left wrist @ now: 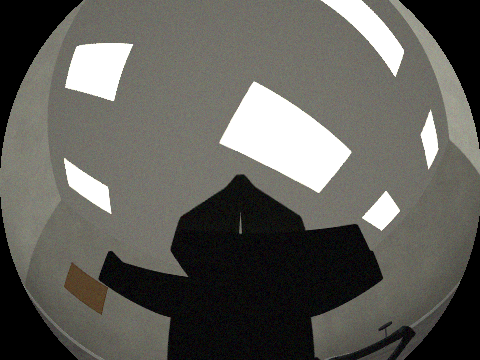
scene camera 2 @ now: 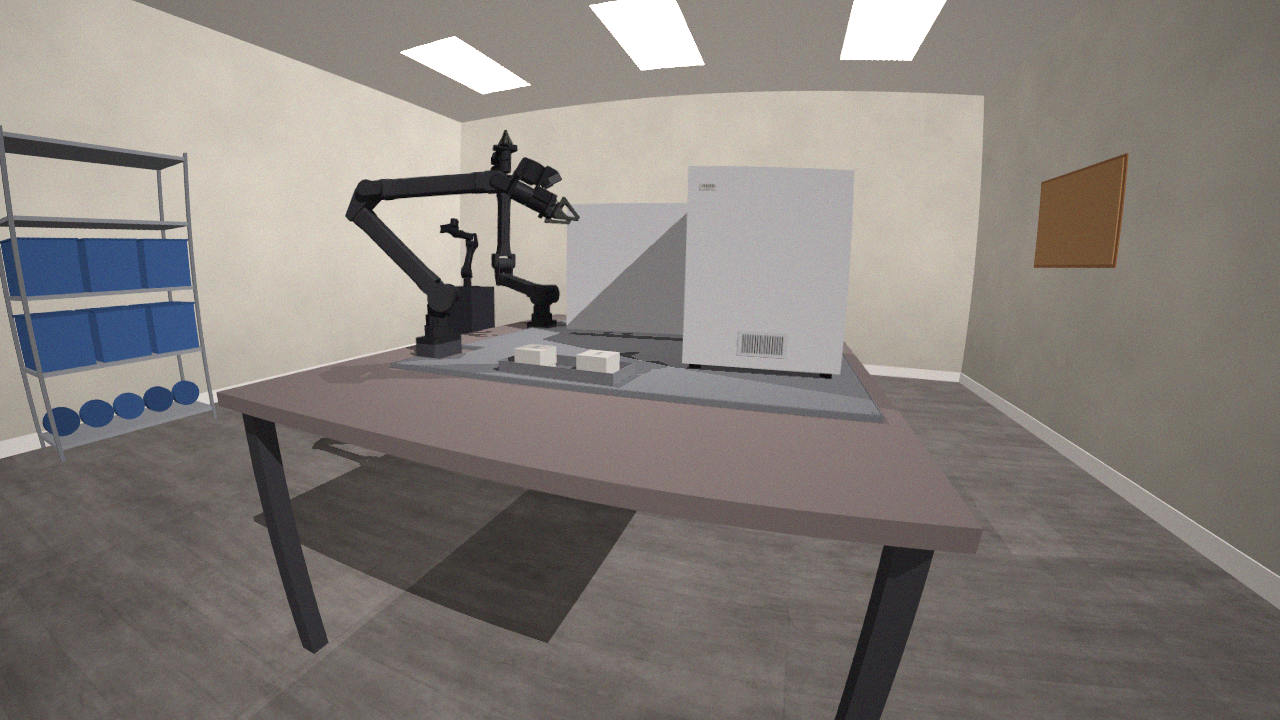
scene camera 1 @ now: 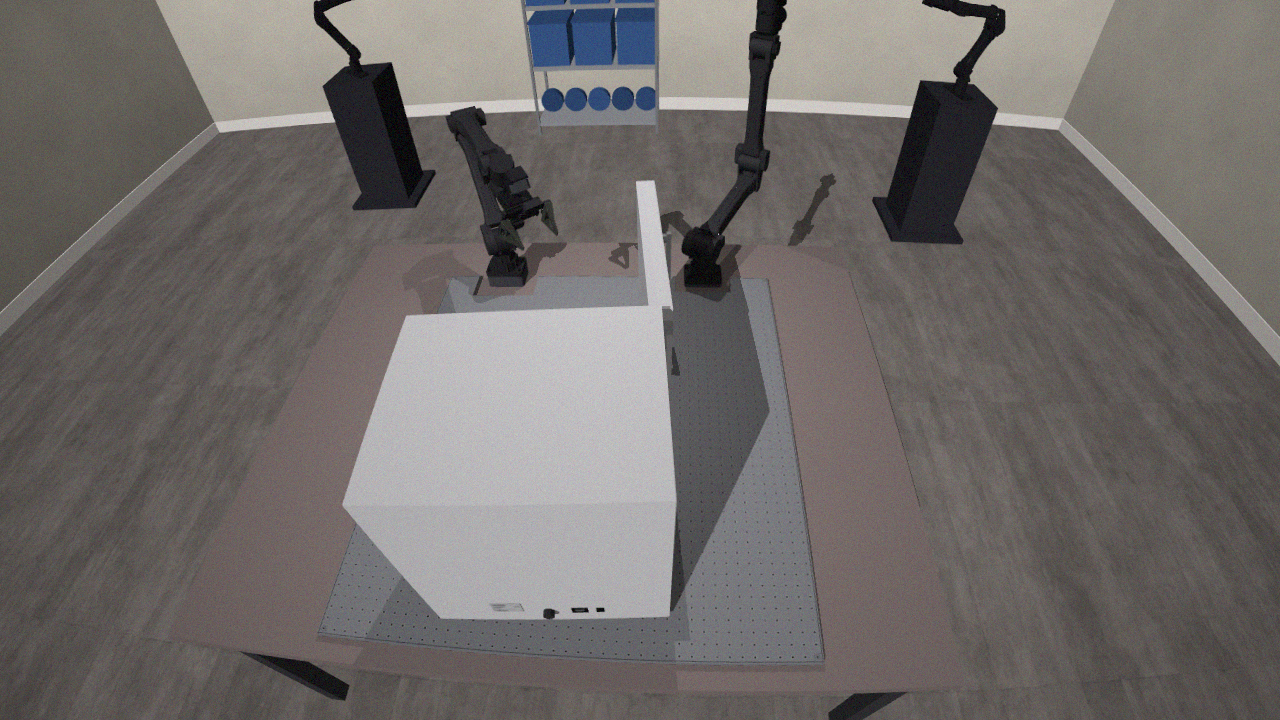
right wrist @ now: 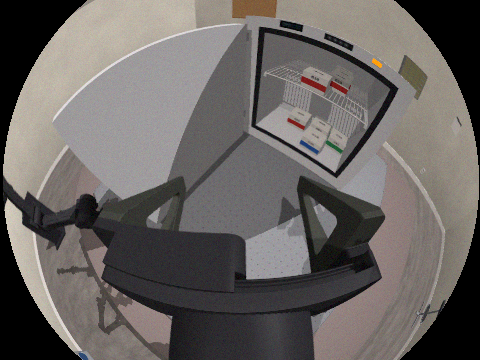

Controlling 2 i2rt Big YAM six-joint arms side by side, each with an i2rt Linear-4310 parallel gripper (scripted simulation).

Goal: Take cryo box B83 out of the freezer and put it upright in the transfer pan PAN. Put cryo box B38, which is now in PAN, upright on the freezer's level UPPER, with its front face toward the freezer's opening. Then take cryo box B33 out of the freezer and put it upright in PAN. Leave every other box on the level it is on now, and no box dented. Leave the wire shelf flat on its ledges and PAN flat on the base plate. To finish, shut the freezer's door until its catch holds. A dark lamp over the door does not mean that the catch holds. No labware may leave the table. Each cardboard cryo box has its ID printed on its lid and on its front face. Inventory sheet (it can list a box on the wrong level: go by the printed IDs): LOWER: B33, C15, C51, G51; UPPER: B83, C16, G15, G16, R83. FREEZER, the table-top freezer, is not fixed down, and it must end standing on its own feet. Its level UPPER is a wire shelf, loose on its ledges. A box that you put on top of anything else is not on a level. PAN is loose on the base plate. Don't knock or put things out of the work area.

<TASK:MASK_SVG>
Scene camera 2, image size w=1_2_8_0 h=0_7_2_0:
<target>freezer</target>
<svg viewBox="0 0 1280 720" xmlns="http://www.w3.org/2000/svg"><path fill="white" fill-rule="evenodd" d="M571 204L580 218L578 221L571 221L570 224L567 224L567 329L683 335L682 363L689 364L689 367L693 369L699 369L701 365L820 373L822 378L831 378L832 374L840 375L850 271L854 170L754 166L688 166L687 203Z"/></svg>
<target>blue-banded cryo box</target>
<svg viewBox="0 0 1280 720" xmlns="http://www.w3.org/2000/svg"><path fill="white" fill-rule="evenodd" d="M576 355L576 369L604 373L615 373L620 370L620 352L589 350Z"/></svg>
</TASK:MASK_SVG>
